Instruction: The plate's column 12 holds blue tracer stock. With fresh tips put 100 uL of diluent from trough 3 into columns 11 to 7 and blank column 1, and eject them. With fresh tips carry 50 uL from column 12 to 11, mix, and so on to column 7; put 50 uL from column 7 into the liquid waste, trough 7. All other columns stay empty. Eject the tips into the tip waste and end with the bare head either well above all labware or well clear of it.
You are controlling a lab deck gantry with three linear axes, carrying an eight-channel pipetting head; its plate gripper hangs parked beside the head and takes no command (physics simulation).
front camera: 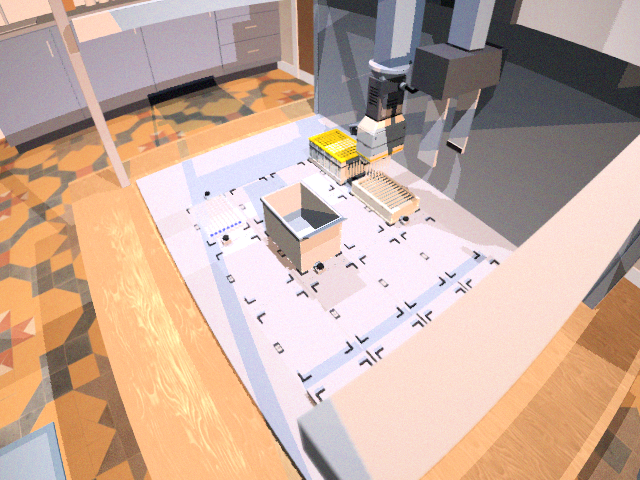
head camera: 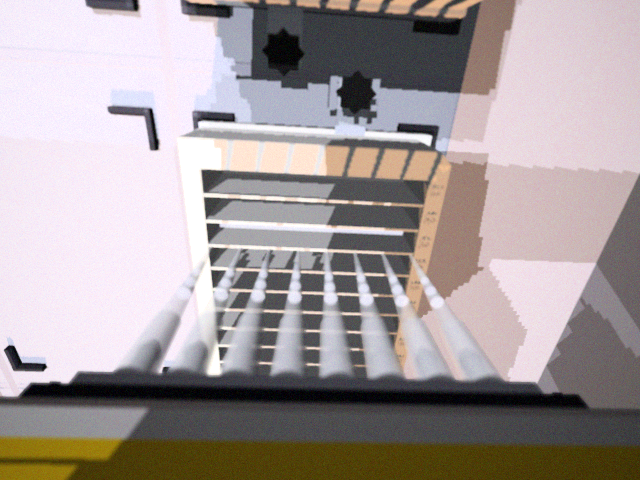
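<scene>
The pipetting head hangs at the back, beside the yellow tip rack. A row of pale tips is on it, pointing down at the trough reservoir. In the head view the tip ends line up across the reservoir near a divider; their depth and trough number are unclear. No liquid can be made out in the tips. The plate stands front left; its blue column shows along one edge, the other wells look pale. The tip waste bin stands mid-deck. My plate gripper hangs parked, fingers apart and empty.
The bin's tall walls stand between the plate and the reservoir. Black knobs and dark corner brackets are on the deck. A striped tan edge of another object shows at the top of the head view.
</scene>
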